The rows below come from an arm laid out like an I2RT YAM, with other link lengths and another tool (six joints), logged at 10 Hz.
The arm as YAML. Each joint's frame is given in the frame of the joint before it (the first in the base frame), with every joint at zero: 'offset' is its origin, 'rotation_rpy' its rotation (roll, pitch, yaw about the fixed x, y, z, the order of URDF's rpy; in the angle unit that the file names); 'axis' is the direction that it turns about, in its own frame. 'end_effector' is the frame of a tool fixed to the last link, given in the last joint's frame.
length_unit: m
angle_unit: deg
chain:
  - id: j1
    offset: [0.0, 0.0, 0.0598]
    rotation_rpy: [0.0, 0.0, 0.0]
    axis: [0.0, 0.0, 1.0]
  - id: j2
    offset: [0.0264, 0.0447, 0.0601]
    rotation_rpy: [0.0, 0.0, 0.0]
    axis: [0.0, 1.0, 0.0]
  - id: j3
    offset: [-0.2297, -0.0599, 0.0]
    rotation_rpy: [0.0, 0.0, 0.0]
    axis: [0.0, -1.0, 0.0]
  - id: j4
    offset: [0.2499, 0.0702, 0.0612]
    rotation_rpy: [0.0, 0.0, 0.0]
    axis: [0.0, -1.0, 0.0]
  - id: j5
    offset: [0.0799, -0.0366, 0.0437]
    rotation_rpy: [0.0, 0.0, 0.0]
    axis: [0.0, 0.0, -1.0]
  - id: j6
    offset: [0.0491, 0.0, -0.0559]
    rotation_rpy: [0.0, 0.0, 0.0]
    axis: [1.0, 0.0, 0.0]
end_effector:
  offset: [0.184, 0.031, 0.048]
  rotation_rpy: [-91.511, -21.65, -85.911]
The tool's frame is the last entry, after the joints.
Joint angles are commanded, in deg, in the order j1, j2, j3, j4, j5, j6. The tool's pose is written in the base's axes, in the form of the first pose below.
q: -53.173, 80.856, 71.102, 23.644, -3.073, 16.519
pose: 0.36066 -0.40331 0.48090 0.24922 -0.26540 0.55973 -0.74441
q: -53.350, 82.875, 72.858, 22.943, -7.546, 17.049
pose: 0.37773 -0.39974 0.47543 0.27308 -0.29176 0.55483 -0.72970
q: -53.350, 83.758, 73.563, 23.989, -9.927, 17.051
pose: 0.38522 -0.39392 0.47894 0.28554 -0.30485 0.54209 -0.72916
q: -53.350, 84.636, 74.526, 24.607, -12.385, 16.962
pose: 0.39277 -0.38772 0.48253 0.29731 -0.31917 0.52969 -0.72744
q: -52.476, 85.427, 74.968, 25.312, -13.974, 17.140
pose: 0.40385 -0.37858 0.48257 0.31174 -0.33145 0.52022 -0.72272
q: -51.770, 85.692, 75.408, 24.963, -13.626, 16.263
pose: 0.40909 -0.37520 0.48240 0.30877 -0.33696 0.51827 -0.72285
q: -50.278, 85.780, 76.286, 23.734, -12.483, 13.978
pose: 0.41824 -0.36749 0.48335 0.29767 -0.34833 0.51469 -0.72467
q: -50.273, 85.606, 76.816, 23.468, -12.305, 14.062
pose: 0.41663 -0.36670 0.48870 0.29763 -0.34600 0.51265 -0.72725
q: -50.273, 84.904, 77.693, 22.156, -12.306, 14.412
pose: 0.41381 -0.36381 0.49697 0.30006 -0.34384 0.51180 -0.72787
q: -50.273, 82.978, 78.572, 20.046, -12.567, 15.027
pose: 0.40706 -0.35497 0.51218 0.30570 -0.34116 0.50791 -0.72951
